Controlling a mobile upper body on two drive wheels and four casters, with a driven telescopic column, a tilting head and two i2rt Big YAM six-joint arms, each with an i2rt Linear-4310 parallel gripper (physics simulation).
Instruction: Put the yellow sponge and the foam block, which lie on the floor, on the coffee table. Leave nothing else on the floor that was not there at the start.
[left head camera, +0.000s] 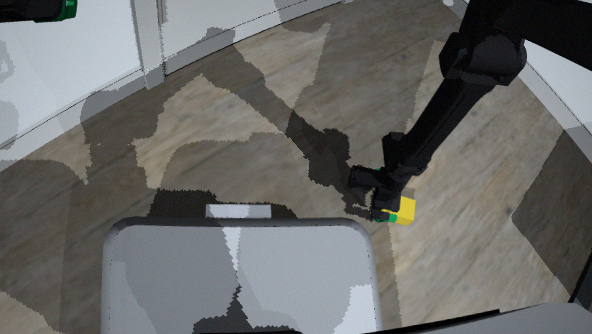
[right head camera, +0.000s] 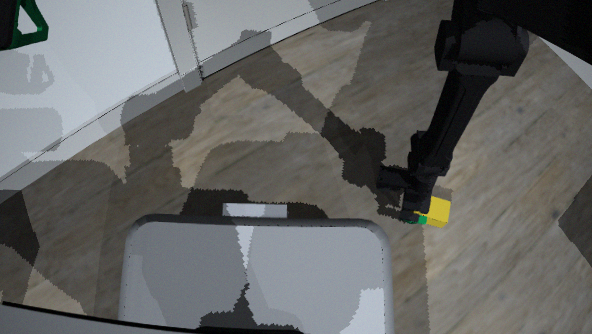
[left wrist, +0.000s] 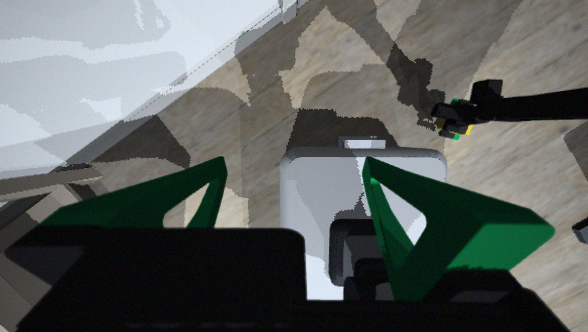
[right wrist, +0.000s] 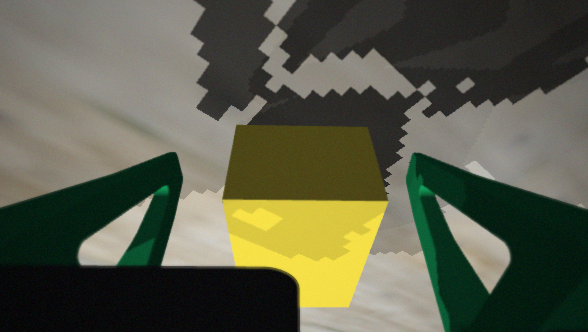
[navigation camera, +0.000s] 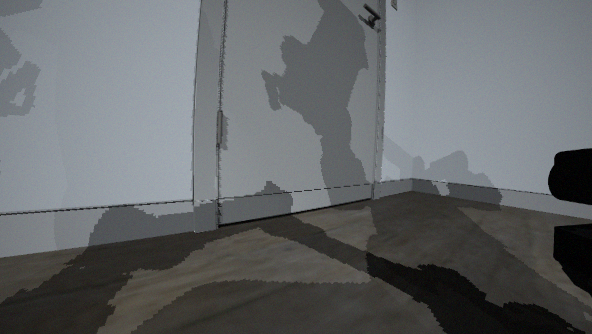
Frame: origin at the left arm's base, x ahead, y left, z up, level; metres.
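Seen in the pictures: left gripper, fingertip midpoint: (left head camera: 26, 13) (right head camera: 11, 38) (left wrist: 294, 164); right gripper, fingertip midpoint: (left head camera: 379, 204) (right head camera: 413, 206) (left wrist: 444, 121) (right wrist: 294, 165).
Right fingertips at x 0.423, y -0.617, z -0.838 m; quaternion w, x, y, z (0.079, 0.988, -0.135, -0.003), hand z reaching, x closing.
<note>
Pixels of each thing's top centre, then the offset from my right fingertips to it. "pt": a spot on its surface instead.
- yellow sponge, middle of its top: (right wrist: 300, 266) (right head camera: 432, 207) (left head camera: 398, 205) (left wrist: 460, 124) dx -0.011, dy -0.049, dz +0.018 m
- Brown wooden furniture, surface spot: (left wrist: 60, 177) pt dx -0.213, dy +1.435, dz +0.112 m
The yellow sponge (left head camera: 408, 210) (right head camera: 440, 211) (left wrist: 469, 130) (right wrist: 300, 230) is on the floor to the right of the robot's base in the head views, partly covered by the right gripper. My right gripper (left head camera: 380, 195) (right head camera: 406, 199) (left wrist: 444, 121) (right wrist: 294, 165) is open above the floor. In the right wrist view the sponge shows in the gap between its fingers, with space on both sides. My left gripper (left wrist: 294, 164) is open and empty, high above the base; one green finger shows at the top left of the right head view. The foam block and the coffee table cannot be made out for certain.
The robot's grey base (left head camera: 300, 270) (right head camera: 320, 270) (left wrist: 320, 185) fills the lower middle. A door (navigation camera: 295, 150) and white walls (navigation camera: 100, 100) stand beyond the floor. Brown wooden furniture (left wrist: 60, 177) shows at the left wrist view's left edge, and an unclear grey object (left wrist: 581, 232) at its right edge.
</note>
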